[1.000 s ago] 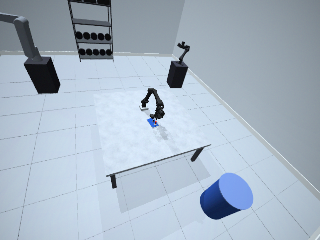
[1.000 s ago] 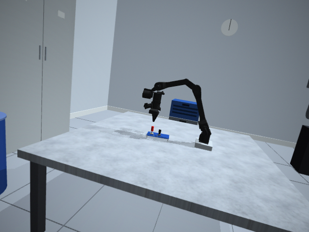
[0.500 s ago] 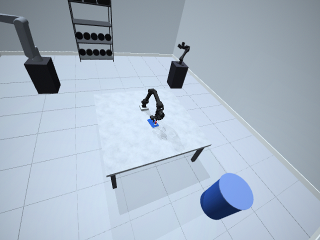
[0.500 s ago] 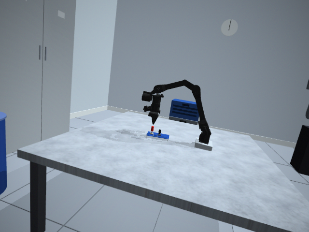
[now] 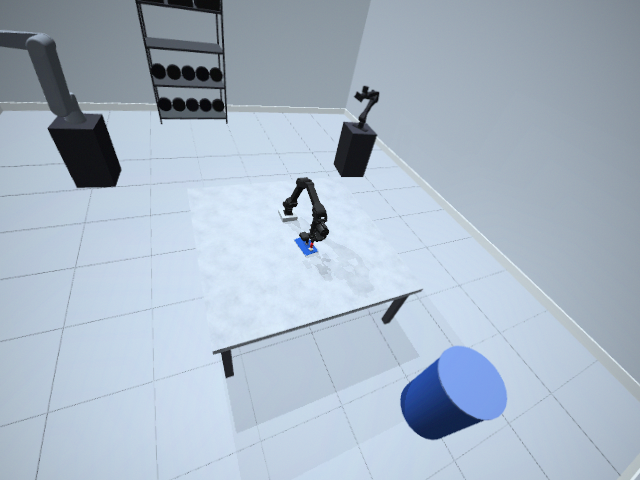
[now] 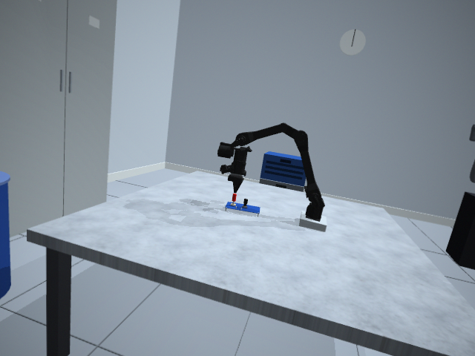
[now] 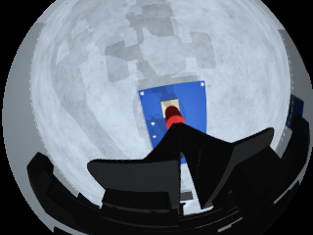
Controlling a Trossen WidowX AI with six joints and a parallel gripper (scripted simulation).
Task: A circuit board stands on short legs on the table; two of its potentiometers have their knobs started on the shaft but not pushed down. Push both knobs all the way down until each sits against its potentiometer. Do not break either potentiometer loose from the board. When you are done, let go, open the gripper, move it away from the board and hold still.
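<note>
The red knob is 2 cm below my gripper tip. From my gripper tip the other things lie so: black knob: 5 cm behind, 3 cm below, 1 cm to the right.
</note>
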